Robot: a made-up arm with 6 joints.
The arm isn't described. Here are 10 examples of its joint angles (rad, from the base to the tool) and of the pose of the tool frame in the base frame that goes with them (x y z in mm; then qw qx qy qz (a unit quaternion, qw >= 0)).
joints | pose
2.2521 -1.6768 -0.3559 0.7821 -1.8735 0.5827 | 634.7 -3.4 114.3 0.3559 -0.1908 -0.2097 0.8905
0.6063 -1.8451 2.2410 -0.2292 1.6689 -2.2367 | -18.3 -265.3 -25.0 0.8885 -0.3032 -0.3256 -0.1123
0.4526 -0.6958 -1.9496 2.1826 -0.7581 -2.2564 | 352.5 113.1 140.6 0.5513 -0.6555 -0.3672 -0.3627
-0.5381 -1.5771 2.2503 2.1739 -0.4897 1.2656 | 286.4 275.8 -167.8 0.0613 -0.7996 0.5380 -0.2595
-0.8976 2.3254 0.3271 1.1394 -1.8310 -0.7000 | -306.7 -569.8 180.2 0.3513 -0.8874 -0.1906 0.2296
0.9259 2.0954 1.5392 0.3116 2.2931 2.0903 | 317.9 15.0 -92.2 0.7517 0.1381 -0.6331 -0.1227
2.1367 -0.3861 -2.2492 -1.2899 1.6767 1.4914 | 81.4 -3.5 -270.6 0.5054 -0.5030 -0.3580 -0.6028
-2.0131 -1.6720 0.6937 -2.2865 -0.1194 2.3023 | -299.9 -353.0 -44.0 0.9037 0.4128 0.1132 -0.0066
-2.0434 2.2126 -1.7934 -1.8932 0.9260 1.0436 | 33.9 335.9 183.0 0.5253 0.2618 -0.4716 -0.6581
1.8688 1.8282 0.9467 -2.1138 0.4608 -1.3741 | 108.5 -178.6 115.7 0.6167 0.6516 -0.4379 -0.0573
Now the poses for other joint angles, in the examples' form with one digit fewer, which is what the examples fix.
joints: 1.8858 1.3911 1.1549 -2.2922 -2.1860 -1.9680
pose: 75 -375 -101 0.667 -0.607 0.255 -0.350
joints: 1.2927 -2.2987 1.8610 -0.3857 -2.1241 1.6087
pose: 58 -428 107 0.650 -0.017 0.707 0.280
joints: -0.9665 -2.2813 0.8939 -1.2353 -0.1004 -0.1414
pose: 193 1 83 0.268 -0.169 -0.526 -0.789
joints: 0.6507 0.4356 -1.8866 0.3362 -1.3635 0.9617
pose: 369 -1 403 0.368 -0.574 0.178 0.709
